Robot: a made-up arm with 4 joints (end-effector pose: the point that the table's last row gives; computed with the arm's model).
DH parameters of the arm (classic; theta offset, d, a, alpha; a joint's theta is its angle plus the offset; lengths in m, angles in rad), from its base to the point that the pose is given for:
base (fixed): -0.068 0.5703 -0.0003 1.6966
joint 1: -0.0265 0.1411 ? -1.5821
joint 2: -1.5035 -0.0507 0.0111 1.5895
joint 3: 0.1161 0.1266 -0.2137 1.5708
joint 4: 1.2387 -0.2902 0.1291 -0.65
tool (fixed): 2.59 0.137 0 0
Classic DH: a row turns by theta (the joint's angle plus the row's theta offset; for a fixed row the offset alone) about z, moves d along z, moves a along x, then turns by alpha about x.
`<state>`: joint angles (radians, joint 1 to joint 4).
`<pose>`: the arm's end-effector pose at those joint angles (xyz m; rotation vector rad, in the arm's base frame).
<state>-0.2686 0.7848 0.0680 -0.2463</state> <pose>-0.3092 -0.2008 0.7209 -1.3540 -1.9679 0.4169</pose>
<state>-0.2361 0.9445 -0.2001 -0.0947</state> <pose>-0.2714 -0.2755 0.7536 -1.1811 -1.8083 0.3340</pose>
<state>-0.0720 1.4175 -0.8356 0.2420</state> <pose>-0.0822 -0.4256 0.7957 -0.7704 -1.5159 0.5380</pose>
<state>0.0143 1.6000 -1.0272 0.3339</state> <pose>-0.0021 -0.4356 0.8103 -0.6772 -1.4771 0.7108</pose>
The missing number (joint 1, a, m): 0.0266
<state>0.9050 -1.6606 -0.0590 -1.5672</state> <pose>-0.0332 0.0088 0.7224 -2.2525 -1.2347 -1.1789</pose>
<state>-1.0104 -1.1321 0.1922 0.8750</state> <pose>0.1561 0.2297 0.3763 2.4295 -1.2216 -0.7720</pose>
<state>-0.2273 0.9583 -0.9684 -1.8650</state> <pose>0.0611 -0.3138 0.6280 0.9842 -2.0863 -0.3273</pose>
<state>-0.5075 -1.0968 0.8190 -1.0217</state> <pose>0.0567 0.1661 0.5226 -1.8489 -0.4819 1.5073</pose>
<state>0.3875 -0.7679 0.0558 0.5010</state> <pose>0.0465 0.2551 0.6834 -2.4617 0.4581 -0.9459</pose>
